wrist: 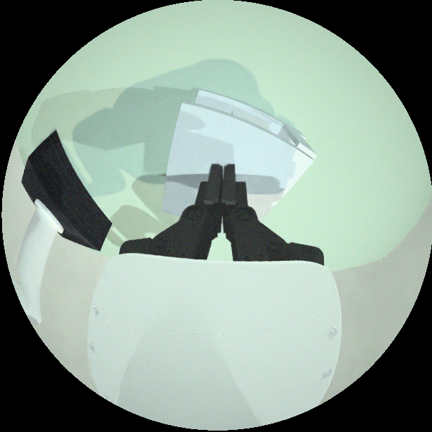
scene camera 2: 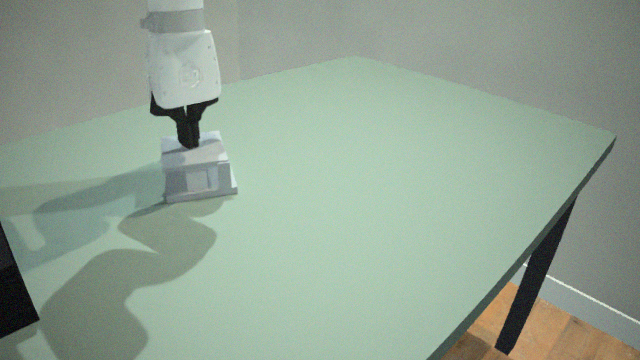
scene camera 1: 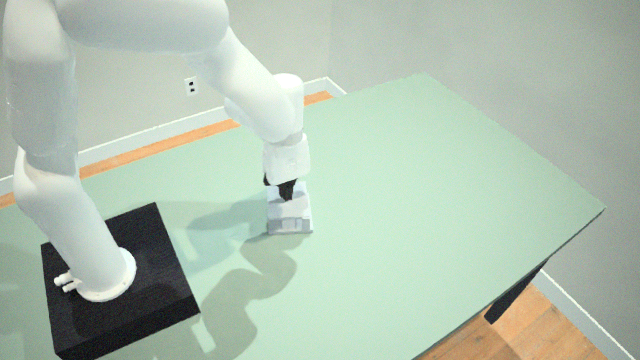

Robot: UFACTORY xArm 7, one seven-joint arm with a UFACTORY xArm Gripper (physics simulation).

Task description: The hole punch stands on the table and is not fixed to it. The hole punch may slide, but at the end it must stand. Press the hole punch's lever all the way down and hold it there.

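Places are measured from the arm's base along level axes (x ahead, y left, z up), in millimetres.
Pixels of known places: gripper, between the fingertips: (scene camera 2: pixel 189 145) (scene camera 1: pixel 286 197); arm's base, origin of its link: (scene camera 1: pixel 106 274).
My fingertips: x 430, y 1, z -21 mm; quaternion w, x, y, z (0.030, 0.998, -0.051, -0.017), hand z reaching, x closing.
Ahead of a thing's pixels: the offset from my fingertips to its top centre. Level surfaces: height alone.
The pale grey-white hole punch @[10 mm right, 3 mm ahead, 0 mm up] (scene camera 1: pixel 290 226) (scene camera 2: pixel 199 181) (wrist: pixel 245 113) stands upright on the green table, its base flat on the top. Its broad lever @[8 mm right, 1 mm back, 0 mm up] (scene camera 1: pixel 295 208) (scene camera 2: pixel 200 156) (wrist: pixel 200 142) covers the top of the body. My gripper (scene camera 1: pixel 286 199) (scene camera 2: pixel 190 146) (wrist: pixel 224 180) is shut and empty and points down. Its fingertips appear to rest on the lever's top face, towards the edge farther from scene camera 2. The fingers and the gripper body hide part of the lever in the wrist view. Whether the lever is at the bottom of its travel cannot be told.
The green table @[57 mm down] (scene camera 1: pixel 425 200) (scene camera 2: pixel 350 200) (wrist: pixel 350 100) carries the punch. The arm's black base block (scene camera 1: pixel 165 280) (scene camera 2: pixel 15 300) (wrist: pixel 65 200) stands to the left of the punch. The table's right edge lies well away from the punch. Walls stand behind the table.
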